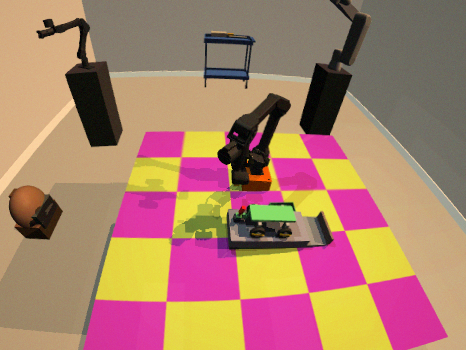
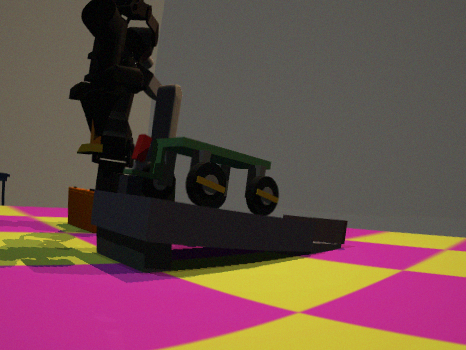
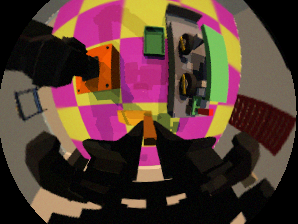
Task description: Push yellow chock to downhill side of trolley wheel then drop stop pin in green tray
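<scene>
My gripper tip is 16 cm short of the trolley, 11 cm to the right of it and 6 cm above it. The rest, counted from my gripper tip: dark ramp: 16 cm ahead, 13 cm below, 11 cm to the left; then red-headed stop pin: 13 cm ahead, 4 cm below, 1 cm to the right; then yellow chock: 2 cm behind, 1 cm below.
</scene>
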